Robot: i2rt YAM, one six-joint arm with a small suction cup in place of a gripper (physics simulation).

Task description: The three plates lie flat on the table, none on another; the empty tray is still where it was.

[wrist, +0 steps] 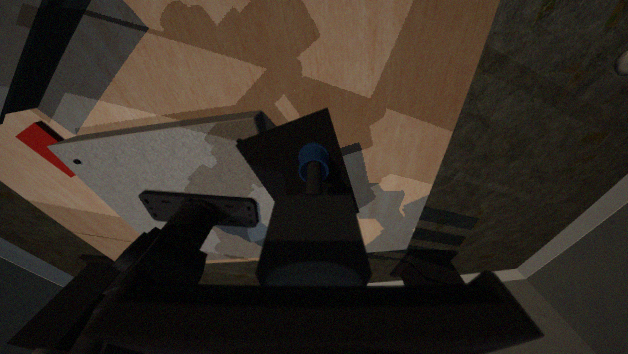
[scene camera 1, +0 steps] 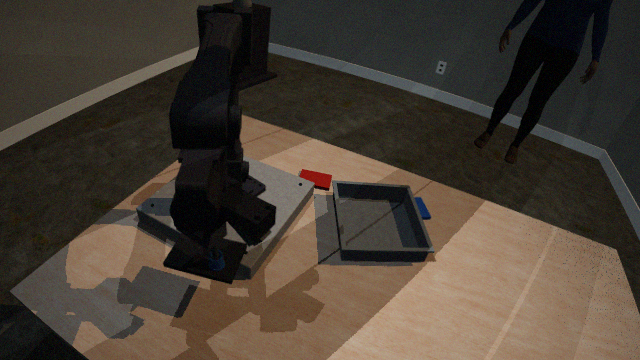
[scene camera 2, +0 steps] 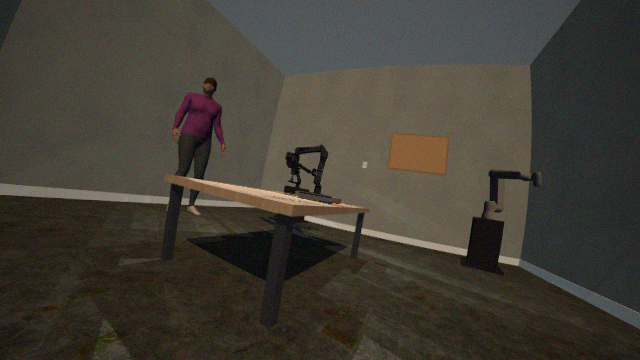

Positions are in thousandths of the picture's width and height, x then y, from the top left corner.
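A red plate (wrist: 61, 386) lies 53 cm from the lens, and the marked spots on it and on the suction cup (wrist: 498, 428) are 48 cm apart. A black plate (wrist: 436, 436) is 16 cm from the lens, while the suction cup is 14 cm from the lens.
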